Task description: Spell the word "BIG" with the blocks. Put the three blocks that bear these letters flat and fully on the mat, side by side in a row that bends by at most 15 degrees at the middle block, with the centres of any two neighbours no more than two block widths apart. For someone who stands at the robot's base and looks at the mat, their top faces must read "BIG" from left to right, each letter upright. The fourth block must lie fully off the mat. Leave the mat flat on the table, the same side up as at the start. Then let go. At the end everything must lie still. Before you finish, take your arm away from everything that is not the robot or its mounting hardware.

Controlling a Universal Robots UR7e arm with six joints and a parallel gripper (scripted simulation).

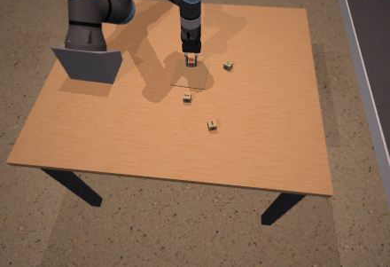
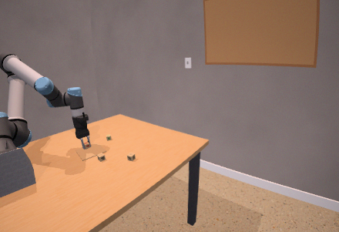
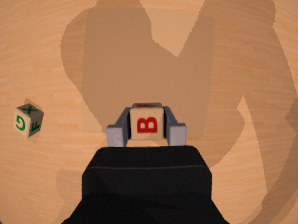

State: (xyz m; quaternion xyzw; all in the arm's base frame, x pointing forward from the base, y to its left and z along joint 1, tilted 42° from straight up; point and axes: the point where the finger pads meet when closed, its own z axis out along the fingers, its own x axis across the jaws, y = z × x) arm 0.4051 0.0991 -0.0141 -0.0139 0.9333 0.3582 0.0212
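Right now my hand is right at the B block. From my hand the other things lie so: tan mat 50 mm to the right, 20 mm below.
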